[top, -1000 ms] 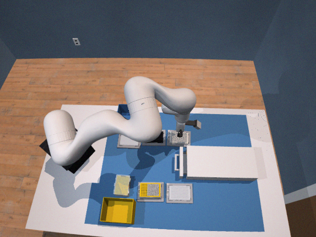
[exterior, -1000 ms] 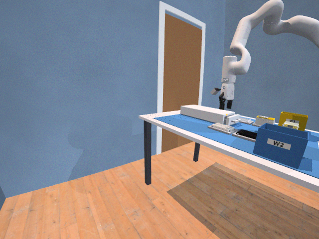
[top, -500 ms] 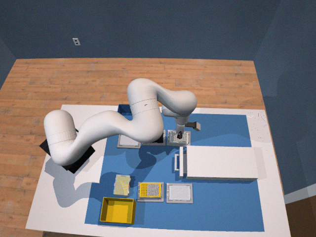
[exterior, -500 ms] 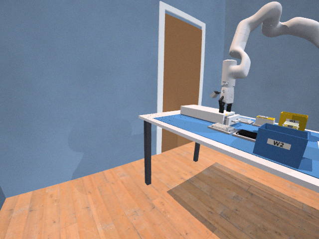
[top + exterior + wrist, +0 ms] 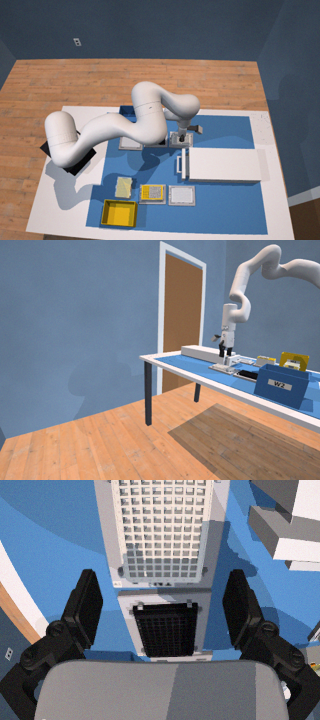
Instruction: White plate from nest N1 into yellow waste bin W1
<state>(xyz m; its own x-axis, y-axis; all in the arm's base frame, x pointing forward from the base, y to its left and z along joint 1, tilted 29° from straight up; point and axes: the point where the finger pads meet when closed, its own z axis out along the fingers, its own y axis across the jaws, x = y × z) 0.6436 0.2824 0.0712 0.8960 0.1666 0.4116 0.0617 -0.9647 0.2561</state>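
Right now the white plate is 8 cm below my hand. Also, from my hand: black plate: 17 cm behind, 8 cm below, 2 cm to the right; cooler drawer: 17 cm to the right, 15 cm ahead, 8 cm below; grey nest: 10 cm below.
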